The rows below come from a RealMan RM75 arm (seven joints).
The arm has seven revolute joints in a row. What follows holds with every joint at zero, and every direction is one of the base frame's. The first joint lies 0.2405 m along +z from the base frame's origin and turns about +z. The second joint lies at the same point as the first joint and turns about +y. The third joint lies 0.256 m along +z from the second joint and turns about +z. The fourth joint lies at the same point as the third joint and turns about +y. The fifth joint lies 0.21 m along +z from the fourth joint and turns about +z. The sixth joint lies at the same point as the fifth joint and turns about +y. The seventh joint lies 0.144 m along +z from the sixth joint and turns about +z. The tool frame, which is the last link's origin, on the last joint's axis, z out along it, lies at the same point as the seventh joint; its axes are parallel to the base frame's.
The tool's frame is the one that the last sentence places.
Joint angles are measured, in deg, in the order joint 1, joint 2, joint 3, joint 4, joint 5, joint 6, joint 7. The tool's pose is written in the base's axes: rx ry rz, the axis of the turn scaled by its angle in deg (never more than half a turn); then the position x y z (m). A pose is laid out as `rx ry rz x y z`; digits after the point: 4 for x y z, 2 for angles.
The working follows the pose.
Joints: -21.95, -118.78, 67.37, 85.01, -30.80, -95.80, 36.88
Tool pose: -139.42 -68.75 24.35 -0.2489 0.3139 0.0528
Where each joint sits with the arm in this pose, in the base's axes (m; each line is computed from the numbers above, not from the rounded line before):
joint 1: 0.0000 0.0000 0.2405
joint 2: 0.0000 0.0000 0.2405
joint 3: -0.2081 0.0839 0.1172
joint 4: -0.2081 0.0839 0.1172
joint 5: -0.1867 0.2834 0.1790
joint 6: -0.1867 0.2834 0.1790
joint 7: -0.2489 0.3139 0.0528
the tool: -0.2489 0.3139 0.0528

